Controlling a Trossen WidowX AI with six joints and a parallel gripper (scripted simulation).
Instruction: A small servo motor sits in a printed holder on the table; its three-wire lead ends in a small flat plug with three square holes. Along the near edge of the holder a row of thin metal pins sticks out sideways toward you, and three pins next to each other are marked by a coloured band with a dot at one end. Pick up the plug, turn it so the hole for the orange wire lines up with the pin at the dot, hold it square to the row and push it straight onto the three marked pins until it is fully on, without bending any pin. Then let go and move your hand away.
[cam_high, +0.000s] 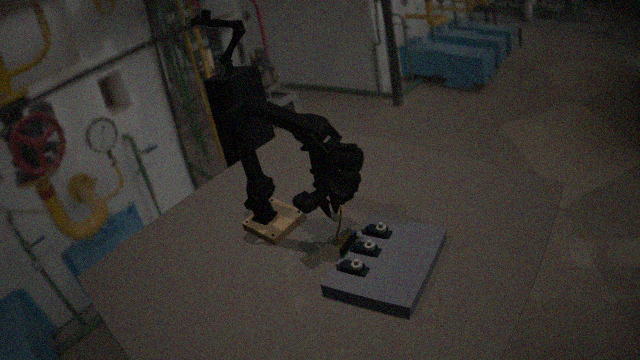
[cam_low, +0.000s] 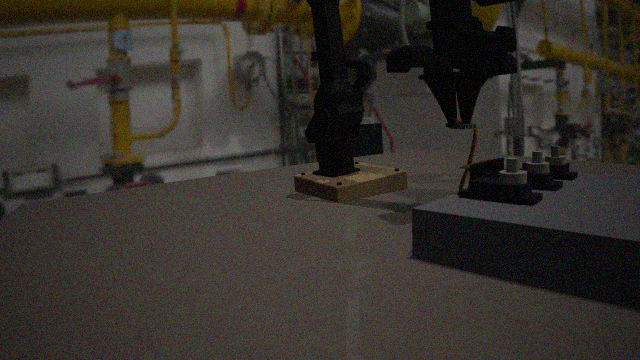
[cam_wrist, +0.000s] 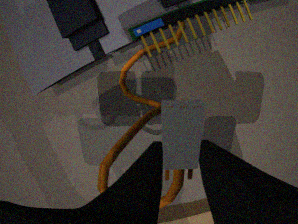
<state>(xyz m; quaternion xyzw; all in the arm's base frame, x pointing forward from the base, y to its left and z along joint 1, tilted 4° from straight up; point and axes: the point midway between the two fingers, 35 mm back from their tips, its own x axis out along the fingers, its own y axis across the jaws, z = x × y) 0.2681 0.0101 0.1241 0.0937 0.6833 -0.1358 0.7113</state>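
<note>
The blue band lies 6 cm ahead of my gripper tip and 4 cm below it. From my gripper tip the other things lie so: holder block (22 cm ahead, 3 cm to the right, 9 cm below).
</note>
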